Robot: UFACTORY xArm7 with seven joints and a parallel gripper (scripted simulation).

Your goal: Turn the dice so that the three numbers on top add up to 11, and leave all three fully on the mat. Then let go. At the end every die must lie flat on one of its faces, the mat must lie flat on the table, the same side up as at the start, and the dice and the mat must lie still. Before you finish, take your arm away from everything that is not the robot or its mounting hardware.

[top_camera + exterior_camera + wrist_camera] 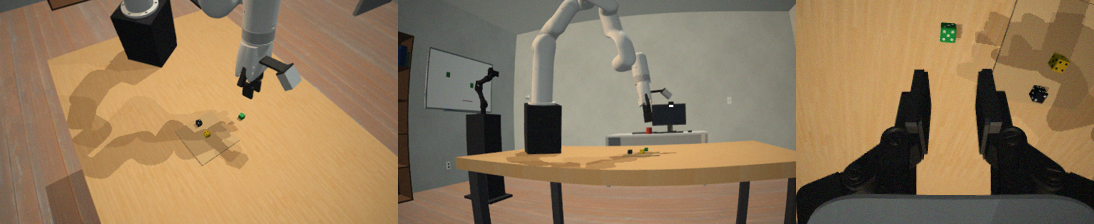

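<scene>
The green die is 10 mm behind my hand and 140 mm below it. Also, from my hand: black die: 60 mm behind, 130 mm to the right, 130 mm below; then yellow die: 10 mm behind, 130 mm to the right, 130 mm below; then tan mat: 10 mm behind, 130 mm to the right, 140 mm below.
</scene>
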